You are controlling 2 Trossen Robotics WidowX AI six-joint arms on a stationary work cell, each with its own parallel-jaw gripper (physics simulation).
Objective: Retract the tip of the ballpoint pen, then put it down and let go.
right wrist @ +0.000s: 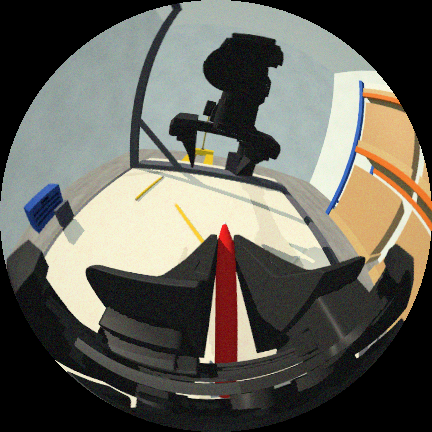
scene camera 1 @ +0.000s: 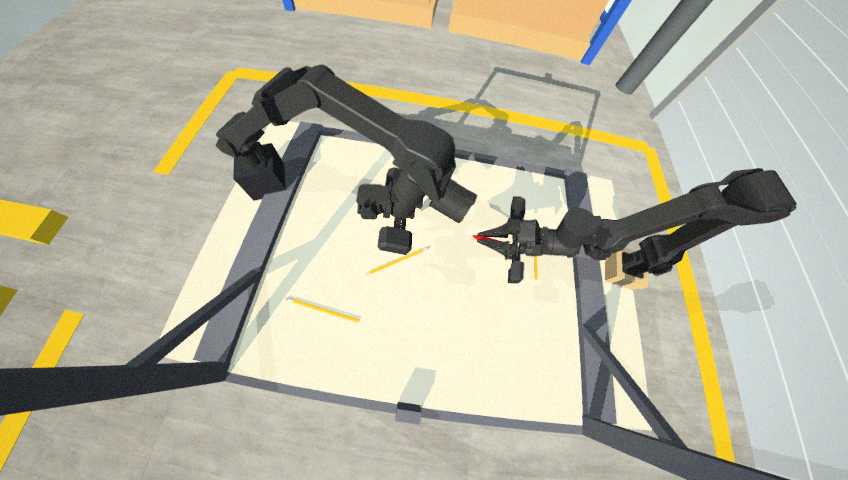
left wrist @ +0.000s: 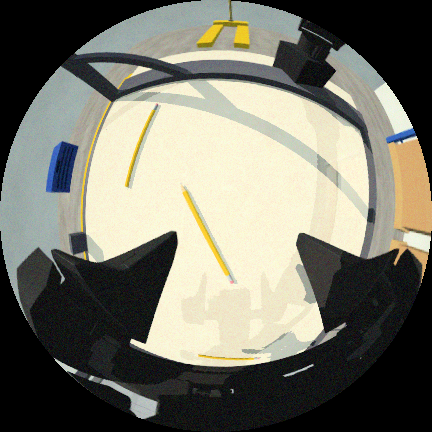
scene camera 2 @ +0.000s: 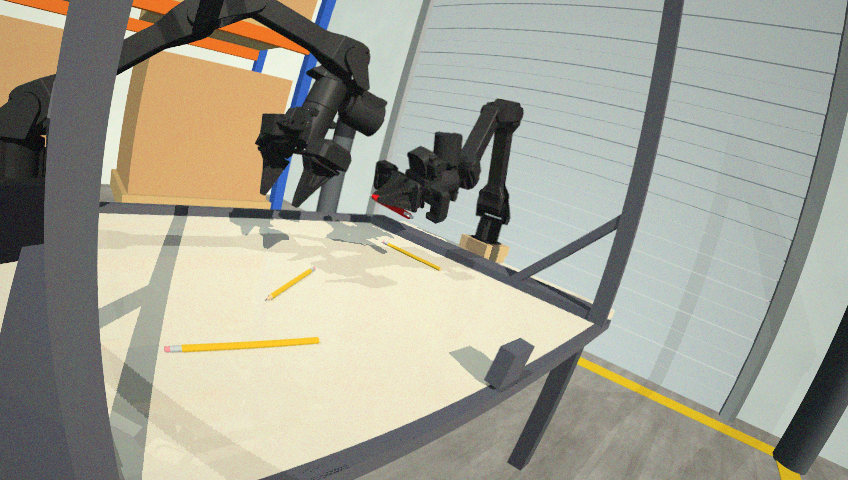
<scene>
The left gripper (scene camera 2: 277, 200) is open, with nothing in its grasp. Also in view: a red ballpoint pen (right wrist: 225, 274). Further things: the right gripper (scene camera 2: 375, 198), a tan wooden block (scene camera 1: 613, 265), a grey block (scene camera 2: 511, 358) and a dark frame (scene camera 2: 40, 439).
The left gripper is seen too in the right wrist view (right wrist: 214, 169), in scene camera 1 (scene camera 1: 387, 226) and in the left wrist view (left wrist: 240, 238). The right gripper also shows in the right wrist view (right wrist: 224, 240) and in scene camera 1 (scene camera 1: 476, 237). The tan wooden block also shows in scene camera 2 (scene camera 2: 493, 252). The left wrist view does not show the red ballpoint pen, which is hidden by the left gripper.
</scene>
